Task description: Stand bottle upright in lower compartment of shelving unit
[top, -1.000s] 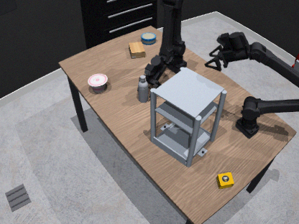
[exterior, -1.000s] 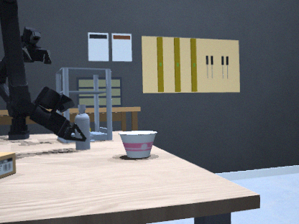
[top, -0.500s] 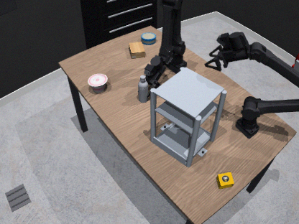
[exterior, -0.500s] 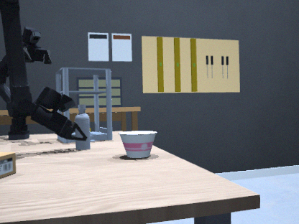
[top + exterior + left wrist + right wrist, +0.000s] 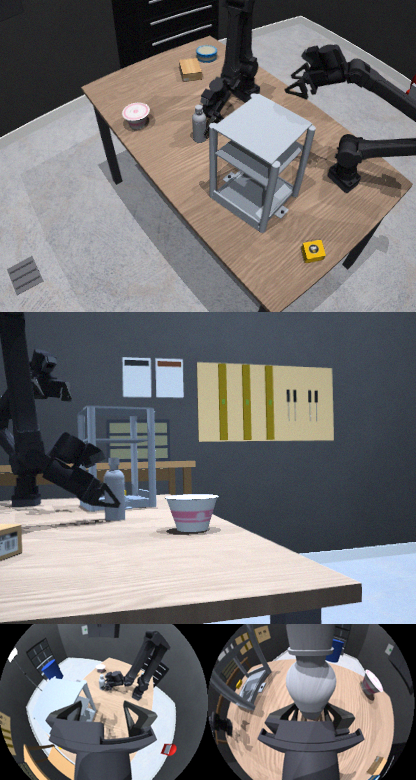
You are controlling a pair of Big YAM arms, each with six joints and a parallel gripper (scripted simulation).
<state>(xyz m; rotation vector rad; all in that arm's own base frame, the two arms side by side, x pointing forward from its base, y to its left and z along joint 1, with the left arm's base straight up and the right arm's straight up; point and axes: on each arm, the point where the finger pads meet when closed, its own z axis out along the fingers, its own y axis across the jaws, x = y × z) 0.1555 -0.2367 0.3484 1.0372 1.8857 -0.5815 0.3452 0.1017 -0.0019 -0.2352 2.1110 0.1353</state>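
Right now the grey bottle is 6 cm above my right hand. From my right hand the other things lie so: shelving unit: 36 cm to the left, 13 cm above.
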